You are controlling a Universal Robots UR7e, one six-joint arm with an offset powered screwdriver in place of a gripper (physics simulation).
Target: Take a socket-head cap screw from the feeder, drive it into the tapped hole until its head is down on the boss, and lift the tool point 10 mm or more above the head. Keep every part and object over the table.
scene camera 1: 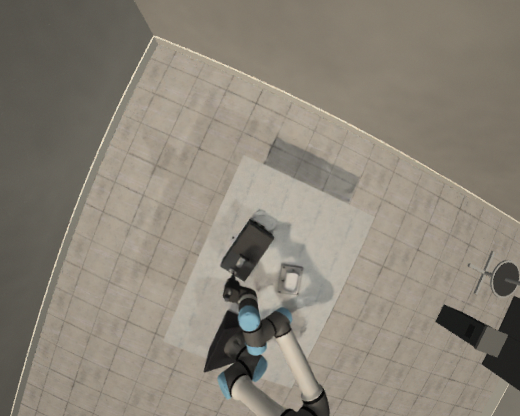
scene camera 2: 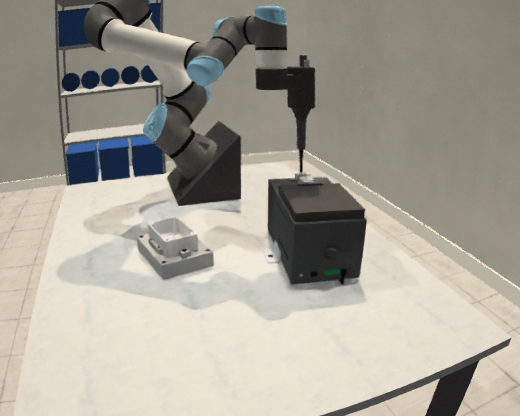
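The black screw feeder [scene camera 1: 255, 242] [scene camera 2: 325, 245] stands on the table, with a small light pick-up piece [scene camera 2: 304, 178] on its top at the robot's end. My screwdriver [scene camera 1: 232, 273] [scene camera 2: 301, 171] points straight down. In the scene camera 2 view its thin bit ends at or just above that piece; contact is not clear. No screw can be made out at the tip or in the feeder. A light open-topped housing [scene camera 1: 291, 281] [scene camera 2: 181, 245] sits on a grey fixture block [scene camera 2: 189, 266], apart from the tool. A small boss [scene camera 2: 185, 252] shows at its side; its tapped hole is too small to make out.
The arm's dark wedge-shaped base [scene camera 1: 218, 345] [scene camera 2: 225, 172] stands at the table's far end in the scene camera 2 view. A small white bracket [scene camera 2: 271, 256] is beside the feeder. A shelf rack [scene camera 2: 65, 115] with blue bins stands behind the table [scene camera 1: 325, 240] [scene camera 2: 150, 350].
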